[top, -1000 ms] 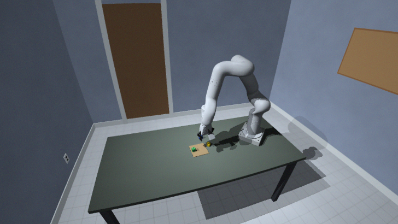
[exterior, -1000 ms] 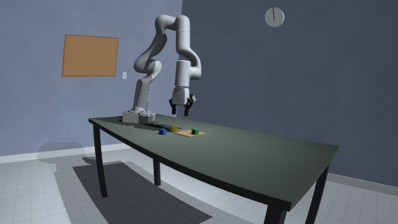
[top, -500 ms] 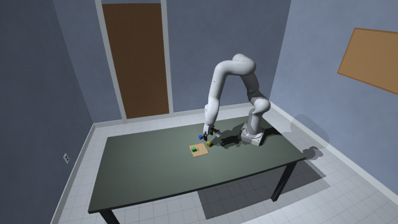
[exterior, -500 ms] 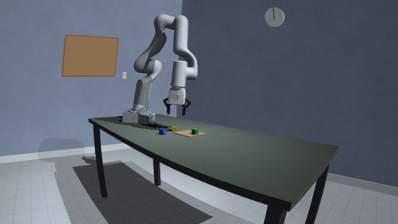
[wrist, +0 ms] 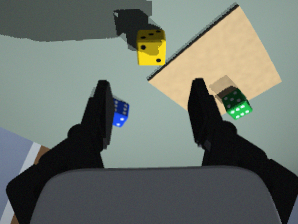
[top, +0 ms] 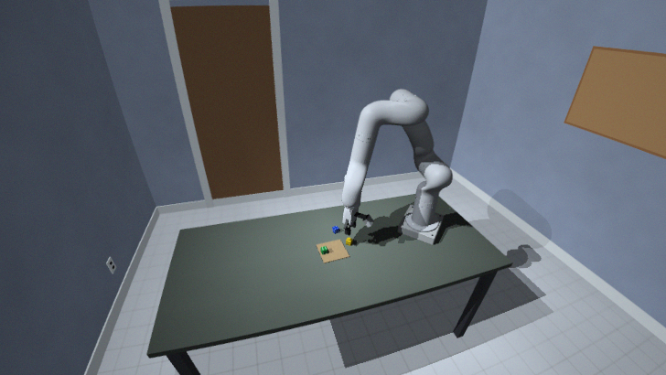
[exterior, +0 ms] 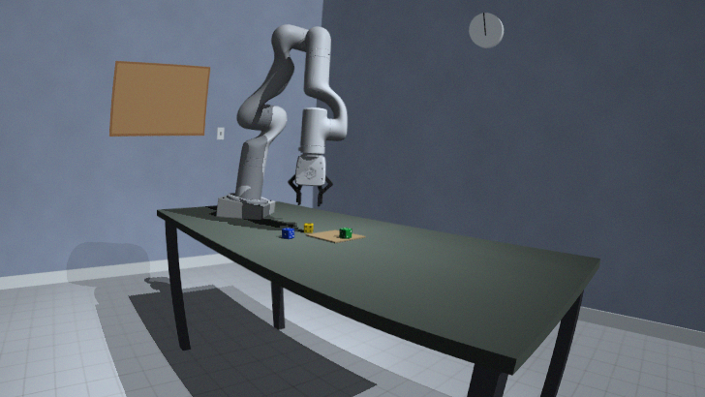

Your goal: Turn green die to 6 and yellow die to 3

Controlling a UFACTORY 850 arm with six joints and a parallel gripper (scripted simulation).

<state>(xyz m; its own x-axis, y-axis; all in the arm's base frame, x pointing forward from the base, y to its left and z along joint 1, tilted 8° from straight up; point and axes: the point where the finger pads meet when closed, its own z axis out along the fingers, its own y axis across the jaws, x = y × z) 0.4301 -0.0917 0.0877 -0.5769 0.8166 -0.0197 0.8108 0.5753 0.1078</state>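
The yellow die is 90 mm below my hand. The rest, counted from my hand: green die 150 mm ahead, 90 mm below; tan mat 110 mm ahead, 10 mm to the left, 110 mm below; blue die 20 mm ahead, 120 mm to the right, 90 mm below.
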